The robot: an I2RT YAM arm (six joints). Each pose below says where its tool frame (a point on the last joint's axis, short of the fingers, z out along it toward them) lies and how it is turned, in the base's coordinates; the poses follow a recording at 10 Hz.
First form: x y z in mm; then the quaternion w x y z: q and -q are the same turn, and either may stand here.
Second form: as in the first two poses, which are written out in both.
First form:
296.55, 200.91, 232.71, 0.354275, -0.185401, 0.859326, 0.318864
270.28, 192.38, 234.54, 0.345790, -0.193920, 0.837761, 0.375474
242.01, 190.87, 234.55, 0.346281, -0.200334, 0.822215, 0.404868
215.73, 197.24, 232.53, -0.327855, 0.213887, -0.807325, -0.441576
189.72, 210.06, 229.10, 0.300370, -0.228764, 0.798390, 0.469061
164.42, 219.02, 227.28, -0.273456, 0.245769, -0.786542, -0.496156
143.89, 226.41, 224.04, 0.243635, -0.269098, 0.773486, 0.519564
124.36, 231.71, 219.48, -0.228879, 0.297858, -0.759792, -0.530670
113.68, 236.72, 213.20, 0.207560, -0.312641, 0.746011, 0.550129
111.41, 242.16, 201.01, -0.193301, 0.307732, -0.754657, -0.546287
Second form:
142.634, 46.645, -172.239, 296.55, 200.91, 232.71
134.053, 46.469, -174.564, 270.28, 192.38, 234.54
129.363, 47.025, -175.875, 242.01, 190.87, 234.55
124.596, 45.912, -175.399, 215.73, 197.24, 232.53
121.823, 43.966, -173.338, 189.72, 210.06, 229.10
118.998, 42.380, -171.023, 164.42, 219.02, 227.28
116.910, 41.035, -167.511, 143.89, 226.41, 224.04
116.358, 41.600, -163.714, 124.36, 231.71, 219.48
114.062, 40.819, -161.662, 113.68, 236.72, 213.20
114.961, 38.901, -161.008, 111.41, 242.16, 201.01

